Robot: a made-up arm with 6 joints. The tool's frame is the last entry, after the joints. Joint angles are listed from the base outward.
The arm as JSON. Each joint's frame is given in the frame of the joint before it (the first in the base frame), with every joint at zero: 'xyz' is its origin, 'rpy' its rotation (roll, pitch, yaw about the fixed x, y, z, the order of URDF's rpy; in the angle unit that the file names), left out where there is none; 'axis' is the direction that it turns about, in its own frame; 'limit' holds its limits. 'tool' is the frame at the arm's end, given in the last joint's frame.
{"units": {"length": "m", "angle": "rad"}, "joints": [
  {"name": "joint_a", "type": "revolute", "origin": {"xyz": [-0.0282, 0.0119, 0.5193]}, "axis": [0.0, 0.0, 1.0], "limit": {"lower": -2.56, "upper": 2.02}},
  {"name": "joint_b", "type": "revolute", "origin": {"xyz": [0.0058, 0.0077, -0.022]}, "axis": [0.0, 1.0, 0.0], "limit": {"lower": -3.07, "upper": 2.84}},
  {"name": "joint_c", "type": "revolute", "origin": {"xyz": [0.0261, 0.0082, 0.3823]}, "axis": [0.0, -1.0, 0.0], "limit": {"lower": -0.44, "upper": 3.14}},
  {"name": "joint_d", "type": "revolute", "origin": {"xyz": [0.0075, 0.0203, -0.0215]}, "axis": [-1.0, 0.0, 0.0], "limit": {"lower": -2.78, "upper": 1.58}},
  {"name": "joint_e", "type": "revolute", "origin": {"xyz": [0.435, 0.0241, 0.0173]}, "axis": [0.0, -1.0, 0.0], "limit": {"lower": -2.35, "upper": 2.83}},
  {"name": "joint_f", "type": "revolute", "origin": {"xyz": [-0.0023, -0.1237, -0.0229]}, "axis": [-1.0, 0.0, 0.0], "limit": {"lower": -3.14, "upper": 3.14}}
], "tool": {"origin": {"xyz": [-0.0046, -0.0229, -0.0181], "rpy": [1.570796, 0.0, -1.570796]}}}
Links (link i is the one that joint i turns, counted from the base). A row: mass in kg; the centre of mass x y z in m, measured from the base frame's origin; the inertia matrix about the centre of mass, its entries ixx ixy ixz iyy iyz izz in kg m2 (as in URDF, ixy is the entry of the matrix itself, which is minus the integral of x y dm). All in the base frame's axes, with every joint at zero. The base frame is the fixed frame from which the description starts. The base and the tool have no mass.
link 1: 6.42; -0.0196 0.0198 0.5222; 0.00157 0 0 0.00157 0 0.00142
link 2: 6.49; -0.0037 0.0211 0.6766; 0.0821 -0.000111 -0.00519 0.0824 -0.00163 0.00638
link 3: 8.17; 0.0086 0.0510 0.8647; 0.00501 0 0 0.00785 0 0.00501
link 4: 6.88; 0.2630 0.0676 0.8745; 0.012 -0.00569 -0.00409 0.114 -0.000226 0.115
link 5: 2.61; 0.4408 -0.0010 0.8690; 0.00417 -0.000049 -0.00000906 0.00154 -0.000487 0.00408
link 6: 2.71; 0.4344 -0.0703 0.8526; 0.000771 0 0 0.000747 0 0.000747
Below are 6 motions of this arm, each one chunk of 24 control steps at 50 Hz.
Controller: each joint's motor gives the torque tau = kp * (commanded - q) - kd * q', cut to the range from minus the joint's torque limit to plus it. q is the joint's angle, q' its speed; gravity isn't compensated. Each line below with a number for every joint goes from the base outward.
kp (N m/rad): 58 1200 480 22 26 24
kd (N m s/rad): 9.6 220 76 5.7 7.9 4.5
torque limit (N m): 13 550 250 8.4 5 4.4
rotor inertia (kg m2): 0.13 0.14 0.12 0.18 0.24 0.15
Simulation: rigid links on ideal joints. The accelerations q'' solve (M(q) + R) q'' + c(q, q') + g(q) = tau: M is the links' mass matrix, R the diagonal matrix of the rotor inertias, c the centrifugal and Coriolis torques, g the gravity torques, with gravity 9.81 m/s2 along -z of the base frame. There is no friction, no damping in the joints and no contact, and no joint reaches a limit. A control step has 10 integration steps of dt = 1/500 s. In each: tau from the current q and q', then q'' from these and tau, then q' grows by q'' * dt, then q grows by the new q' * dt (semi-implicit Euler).
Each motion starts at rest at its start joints. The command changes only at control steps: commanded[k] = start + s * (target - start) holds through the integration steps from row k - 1 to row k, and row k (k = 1, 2, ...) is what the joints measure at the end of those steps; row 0 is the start. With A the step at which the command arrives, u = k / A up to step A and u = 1 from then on. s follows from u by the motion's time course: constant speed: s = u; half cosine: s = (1 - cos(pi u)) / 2; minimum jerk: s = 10 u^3 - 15 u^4 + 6 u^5; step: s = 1 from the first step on.
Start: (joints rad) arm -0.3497 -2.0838 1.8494 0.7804 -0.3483 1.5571
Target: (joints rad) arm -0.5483 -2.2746 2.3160 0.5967 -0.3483 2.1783
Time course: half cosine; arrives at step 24
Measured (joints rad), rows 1 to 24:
1: -0.3496 -2.0865 1.8488 0.7802 -0.3482 1.5573
2: -0.3495 -2.0914 1.8510 0.7796 -0.3481 1.5577
3: -0.3493 -2.0975 1.8559 0.7790 -0.3481 1.5588
4: -0.3491 -2.1044 1.8628 0.7783 -0.3481 1.5607
5: -0.3489 -2.1118 1.8715 0.7776 -0.3482 1.5640
6: -0.3488 -2.1196 1.8818 0.7766 -0.3484 1.5690
7: -0.3488 -2.1275 1.8936 0.7752 -0.3486 1.5761
8: -0.3490 -2.1357 1.9069 0.7734 -0.3488 1.5856
9: -0.3495 -2.1440 1.9217 0.7709 -0.3489 1.5977
10: -0.3502 -2.1527 1.9380 0.7679 -0.3491 1.6123
11: -0.3513 -2.1615 1.9556 0.7641 -0.3492 1.6296
12: -0.3528 -2.1707 1.9747 0.7597 -0.3493 1.6495
13: -0.3547 -2.1802 1.9949 0.7546 -0.3493 1.6717
14: -0.3572 -2.1900 2.0162 0.7490 -0.3493 1.6960
15: -0.3603 -2.2001 2.0384 0.7429 -0.3493 1.7223
16: -0.3641 -2.2104 2.0613 0.7363 -0.3493 1.7500
17: -0.3687 -2.2209 2.0846 0.7294 -0.3493 1.7789
18: -0.3741 -2.2315 2.1079 0.7224 -0.3492 1.8086
19: -0.3804 -2.2420 2.1311 0.7153 -0.3492 1.8385
20: -0.3877 -2.2524 2.1537 0.7082 -0.3492 1.8683
21: -0.3959 -2.2625 2.1754 0.7013 -0.3492 1.8975
22: -0.4051 -2.2721 2.1959 0.6947 -0.3492 1.9256
23: -0.4152 -2.2813 2.2150 0.6885 -0.3493 1.9523
24: -0.4262 -2.2897 2.2322 0.6827 -0.3493 1.9771

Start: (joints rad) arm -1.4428 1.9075 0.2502 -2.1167 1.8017 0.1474
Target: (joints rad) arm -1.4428 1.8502 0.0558 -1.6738 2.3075 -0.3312
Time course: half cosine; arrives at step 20
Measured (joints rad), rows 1 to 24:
1: -1.4429 1.9105 0.2536 -2.1167 1.8018 0.1471
2: -1.4432 1.9151 0.2571 -2.1166 1.8023 0.1457
3: -1.4436 1.9196 0.2592 -2.1163 1.8034 0.1431
4: -1.4440 1.9237 0.2596 -2.1152 1.8055 0.1390
5: -1.4443 1.9272 0.2586 -2.1131 1.8087 0.1333
6: -1.4446 1.9300 0.2563 -2.1097 1.8133 0.1257
7: -1.4449 1.9322 0.2526 -2.1048 1.8195 0.1158
8: -1.4451 1.9336 0.2478 -2.0981 1.8275 0.1037
9: -1.4452 1.9344 0.2418 -2.0896 1.8373 0.0892
10: -1.4452 1.9347 0.2347 -2.0792 1.8489 0.0722
11: -1.4452 1.9344 0.2267 -2.0668 1.8624 0.0530
12: -1.4451 1.9336 0.2179 -2.0527 1.8776 0.0317
13: -1.4450 1.9325 0.2084 -2.0368 1.8944 0.0086
14: -1.4448 1.9311 0.1985 -2.0194 1.9126 -0.0160
15: -1.4445 1.9294 0.1883 -2.0008 1.9318 -0.0416
16: -1.4443 1.9276 0.1781 -1.9811 1.9519 -0.0678
17: -1.4440 1.9257 0.1680 -1.9608 1.9725 -0.0940
18: -1.4436 1.9239 0.1584 -1.9402 1.9933 -0.1198
19: -1.4433 1.9221 0.1494 -1.9196 2.0137 -0.1446
20: -1.4429 1.9205 0.1413 -1.8995 2.0336 -0.1680
21: -1.4426 1.9190 0.1341 -1.8802 2.0526 -0.1894
22: -1.4422 1.9177 0.1279 -1.8619 2.0705 -0.2088
23: -1.4419 1.9165 0.1225 -1.8448 2.0872 -0.2260
24: -1.4416 1.9154 0.1179 -1.8288 2.1027 -0.2414

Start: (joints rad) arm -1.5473 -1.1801 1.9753 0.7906 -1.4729 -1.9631
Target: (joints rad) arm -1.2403 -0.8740 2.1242 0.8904 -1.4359 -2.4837
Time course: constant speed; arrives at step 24
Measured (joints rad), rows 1 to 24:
1: -1.5473 -1.1820 1.9771 0.7904 -1.4729 -1.9637
2: -1.5473 -1.1855 1.9831 0.7901 -1.4732 -1.9655
3: -1.5472 -1.1896 1.9918 0.7902 -1.4739 -1.9687
4: -1.5469 -1.1935 2.0023 0.7908 -1.4751 -1.9735
5: -1.5464 -1.1967 2.0136 0.7919 -1.4766 -1.9798
6: -1.5456 -1.1990 2.0252 0.7935 -1.4783 -1.9877
7: -1.5445 -1.2001 2.0366 0.7956 -1.4802 -1.9970
8: -1.5431 -1.2000 2.0478 0.7981 -1.4820 -2.0077
9: -1.5414 -1.1986 2.0584 0.8008 -1.4837 -2.0198
10: -1.5393 -1.1960 2.0684 0.8037 -1.4853 -2.0329
11: -1.5368 -1.1922 2.0779 0.8068 -1.4867 -2.0472
12: -1.5338 -1.1873 2.0867 0.8100 -1.4879 -2.0624
13: -1.5305 -1.1814 2.0951 0.8132 -1.4888 -2.0785
14: -1.5266 -1.1745 2.1029 0.8165 -1.4896 -2.0953
15: -1.5223 -1.1668 2.1103 0.8199 -1.4901 -2.1128
16: -1.5175 -1.1584 2.1174 0.8233 -1.4904 -2.1309
17: -1.5122 -1.1494 2.1241 0.8267 -1.4905 -2.1495
18: -1.5063 -1.1398 2.1306 0.8301 -1.4905 -2.1686
19: -1.4999 -1.1297 2.1369 0.8336 -1.4902 -2.1880
20: -1.4930 -1.1191 2.1430 0.8370 -1.4899 -2.2078
21: -1.4854 -1.1082 2.1490 0.8405 -1.4893 -2.2279
22: -1.4773 -1.0970 2.1549 0.8440 -1.4887 -2.2483
23: -1.4685 -1.0854 2.1608 0.8474 -1.4879 -2.2688
24: -1.4592 -1.0737 2.1666 0.8509 -1.4871 -2.2896

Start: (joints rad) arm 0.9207 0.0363 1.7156 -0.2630 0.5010 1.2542
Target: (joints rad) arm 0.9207 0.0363 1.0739 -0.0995 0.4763 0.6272
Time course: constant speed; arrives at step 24
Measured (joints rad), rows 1 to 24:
1: 0.9207 0.0361 1.7141 -0.2621 0.5006 1.2536
2: 0.9207 0.0355 1.7102 -0.2598 0.4997 1.2516
3: 0.9208 0.0348 1.7037 -0.2563 0.4985 1.2476
4: 0.9209 0.0341 1.6948 -0.2521 0.4972 1.2415
5: 0.9211 0.0334 1.6838 -0.2473 0.4959 1.2333
6: 0.9212 0.0329 1.6706 -0.2422 0.4945 1.2231
7: 0.9214 0.0326 1.6556 -0.2370 0.4932 1.2110
8: 0.9215 0.0324 1.6389 -0.2318 0.4918 1.1972
9: 0.9216 0.0324 1.6207 -0.2268 0.4905 1.1819
10: 0.9217 0.0326 1.6011 -0.2219 0.4893 1.1652
11: 0.9217 0.0330 1.5803 -0.2172 0.4880 1.1473
12: 0.9217 0.0335 1.5584 -0.2128 0.4868 1.1283
13: 0.9217 0.0342 1.5356 -0.2086 0.4857 1.1083
14: 0.9217 0.0350 1.5119 -0.2046 0.4845 1.0876
15: 0.9216 0.0359 1.4875 -0.2009 0.4834 1.0661
16: 0.9216 0.0369 1.4624 -0.1975 0.4824 1.0440
17: 0.9215 0.0380 1.4367 -0.1942 0.4813 1.0213
18: 0.9215 0.0392 1.4106 -0.1911 0.4803 0.9982
19: 0.9214 0.0404 1.3840 -0.1881 0.4793 0.9746
20: 0.9213 0.0417 1.3571 -0.1853 0.4783 0.9506
21: 0.9213 0.0430 1.3298 -0.1826 0.4773 0.9263
22: 0.9212 0.0443 1.3023 -0.1800 0.4764 0.9017
23: 0.9211 0.0456 1.2746 -0.1775 0.4754 0.8769
24: 0.9211 0.0470 1.2466 -0.1751 0.4745 0.8518

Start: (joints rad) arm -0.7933 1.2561 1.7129 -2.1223 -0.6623 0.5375
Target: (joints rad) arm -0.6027 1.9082 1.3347 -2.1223 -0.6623 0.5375
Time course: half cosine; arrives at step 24
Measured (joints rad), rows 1 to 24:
1: -0.7933 1.2590 1.7129 -2.1225 -0.6623 0.5375
2: -0.7932 1.2647 1.7099 -2.1229 -0.6624 0.5374
3: -0.7931 1.2726 1.7046 -2.1235 -0.6625 0.5372
4: -0.7929 1.2823 1.6976 -2.1240 -0.6628 0.5370
5: -0.7927 1.2938 1.6894 -2.1244 -0.6632 0.5368
6: -0.7924 1.3071 1.6802 -2.1247 -0.6636 0.5366
7: -0.7920 1.3222 1.6699 -2.1248 -0.6640 0.5364
8: -0.7915 1.3392 1.6587 -2.1250 -0.6644 0.5363
9: -0.7909 1.3583 1.6464 -2.1250 -0.6648 0.5362
10: -0.7902 1.3795 1.6329 -2.1250 -0.6651 0.5363
11: -0.7893 1.4029 1.6181 -2.1249 -0.6654 0.5364
12: -0.7882 1.4283 1.6021 -2.1247 -0.6657 0.5366
13: -0.7870 1.4557 1.5848 -2.1245 -0.6659 0.5369
14: -0.7856 1.4850 1.5664 -2.1242 -0.6661 0.5372
15: -0.7840 1.5160 1.5467 -2.1238 -0.6664 0.5376
16: -0.7821 1.5483 1.5262 -2.1234 -0.6666 0.5380
17: -0.7800 1.5817 1.5048 -2.1228 -0.6669 0.5384
18: -0.7776 1.6157 1.4829 -2.1222 -0.6673 0.5389
19: -0.7749 1.6500 1.4607 -2.1214 -0.6677 0.5393
20: -0.7718 1.6840 1.4386 -2.1206 -0.6681 0.5398
21: -0.7684 1.7174 1.4168 -2.1196 -0.6686 0.5402
22: -0.7645 1.7496 1.3956 -2.1186 -0.6692 0.5406
23: -0.7601 1.7801 1.3755 -2.1176 -0.6698 0.5409
24: -0.7552 1.8085 1.3566 -2.1166 -0.6705 0.5412

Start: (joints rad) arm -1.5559 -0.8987 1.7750 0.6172 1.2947 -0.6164
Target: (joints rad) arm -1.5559 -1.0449 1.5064 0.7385 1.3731 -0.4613
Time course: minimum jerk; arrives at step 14
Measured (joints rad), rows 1 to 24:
1: -1.5560 -0.9008 1.7756 0.6168 1.2944 -0.6162
2: -1.5562 -0.9053 1.7782 0.6165 1.2940 -0.6155
3: -1.5564 -0.9116 1.7813 0.6173 1.2939 -0.6142
4: -1.5566 -0.9197 1.7833 0.6196 1.2943 -0.6120
5: -1.5567 -0.9294 1.7831 0.6237 1.2953 -0.6088
6: -1.5568 -0.9406 1.7799 0.6294 1.2970 -0.6041
7: -1.5569 -0.9531 1.7734 0.6366 1.2994 -0.5979
8: -1.5569 -0.9668 1.7639 0.6451 1.3025 -0.5902
9: -1.5568 -0.9811 1.7517 0.6545 1.3062 -0.5811
10: -1.5567 -0.9957 1.7377 0.6645 1.3103 -0.5709
11: -1.5566 -1.0100 1.7230 0.6749 1.3147 -0.5599
12: -1.5565 -1.0238 1.7085 0.6851 1.3193 -0.5487
13: -1.5563 -1.0365 1.6950 0.6951 1.3239 -0.5376
14: -1.5561 -1.0480 1.6829 0.7044 1.3284 -0.5271
15: -1.5560 -1.0583 1.6723 0.7131 1.3327 -0.5174
16: -1.5558 -1.0675 1.6629 0.7211 1.3367 -0.5086
17: -1.5556 -1.0758 1.6546 0.7284 1.3404 -0.5008
18: -1.5555 -1.0831 1.6473 0.7351 1.3439 -0.4938
19: -1.5554 -1.0897 1.6408 0.7411 1.3471 -0.4876
20: -1.5553 -1.0956 1.6350 0.7464 1.3501 -0.4822
21: -1.5552 -1.1008 1.6298 0.7513 1.3528 -0.4774
22: -1.5551 -1.1054 1.6252 0.7555 1.3553 -0.4733
23: -1.5550 -1.1095 1.6210 0.7594 1.3576 -0.4697
24: -1.5549 -1.1131 1.6173 0.7627 1.3598 -0.4665

